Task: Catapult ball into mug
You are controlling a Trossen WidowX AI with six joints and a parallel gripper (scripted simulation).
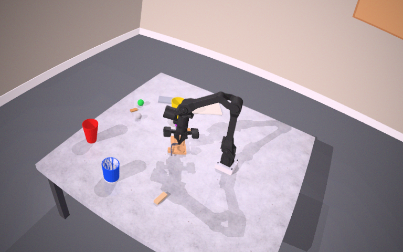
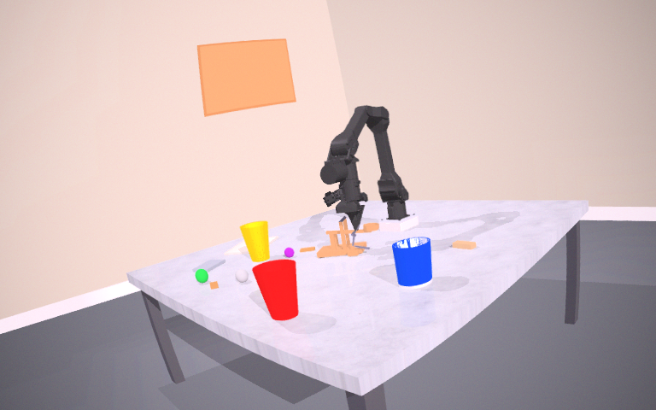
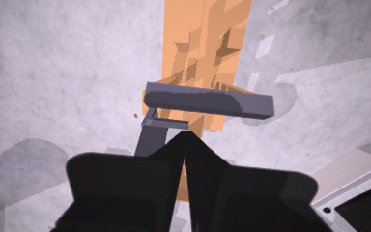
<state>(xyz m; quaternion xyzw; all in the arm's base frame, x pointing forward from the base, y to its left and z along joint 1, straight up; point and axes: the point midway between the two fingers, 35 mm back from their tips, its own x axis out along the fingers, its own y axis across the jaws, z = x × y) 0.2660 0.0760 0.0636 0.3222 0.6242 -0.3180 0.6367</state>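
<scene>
My gripper tip is now 10 mm short of the wooden catapult, 10 mm to the left of it and 10 mm above it. From my gripper tip the other things lie so: grey ball (360 mm ahead, 100 mm to the right, 50 mm below); then purple ball (120 mm ahead, 200 mm to the right, 50 mm below); then yellow cup (190 mm ahead, 280 mm to the right, 40 mm below).
</scene>
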